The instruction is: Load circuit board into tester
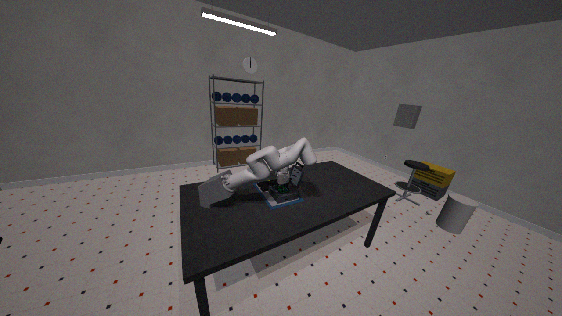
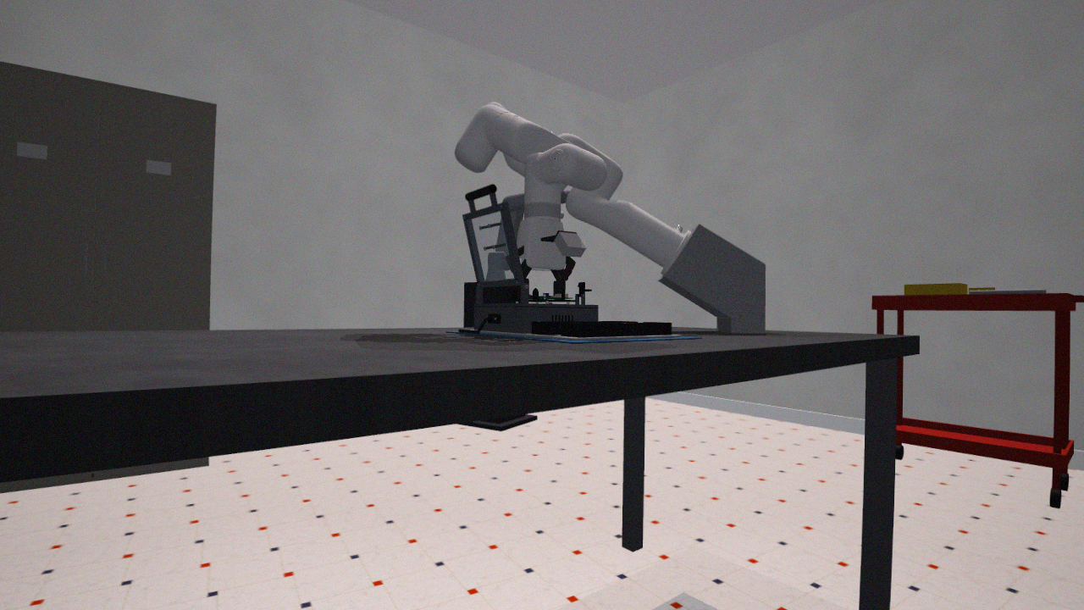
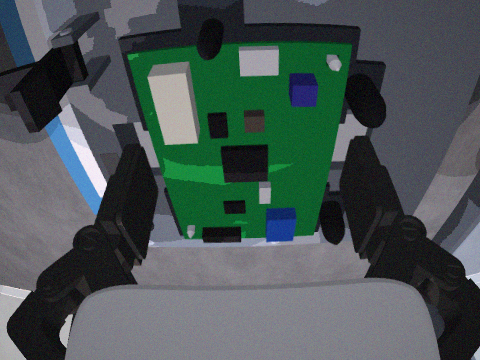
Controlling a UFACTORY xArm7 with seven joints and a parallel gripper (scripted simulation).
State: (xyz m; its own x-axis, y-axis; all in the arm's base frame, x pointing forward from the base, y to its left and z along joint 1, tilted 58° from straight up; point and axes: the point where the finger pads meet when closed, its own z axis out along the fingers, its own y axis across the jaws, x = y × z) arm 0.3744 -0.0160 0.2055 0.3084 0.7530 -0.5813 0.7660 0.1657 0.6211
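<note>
Right now my hand is right at the circuit board. The rest, counted from my hand: tester (40 mm ahead, 20 mm to the left, 30 mm above); lid (110 mm ahead, 50 mm to the right, 100 mm above); latch hook (40 mm behind, 80 mm to the left, 10 mm above).
</note>
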